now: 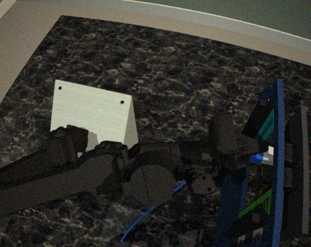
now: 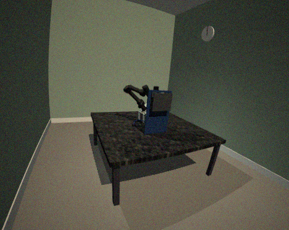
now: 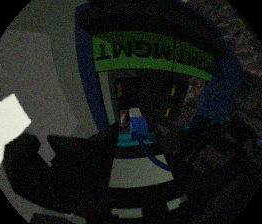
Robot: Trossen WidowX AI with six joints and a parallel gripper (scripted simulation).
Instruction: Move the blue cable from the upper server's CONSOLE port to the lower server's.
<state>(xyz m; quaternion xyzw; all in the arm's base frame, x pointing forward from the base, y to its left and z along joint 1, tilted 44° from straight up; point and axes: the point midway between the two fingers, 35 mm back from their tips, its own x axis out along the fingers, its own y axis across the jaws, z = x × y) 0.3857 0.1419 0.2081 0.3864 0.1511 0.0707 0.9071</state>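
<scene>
My gripper tip is 20 mm short of the blue plug and 10 mm below it.
</scene>
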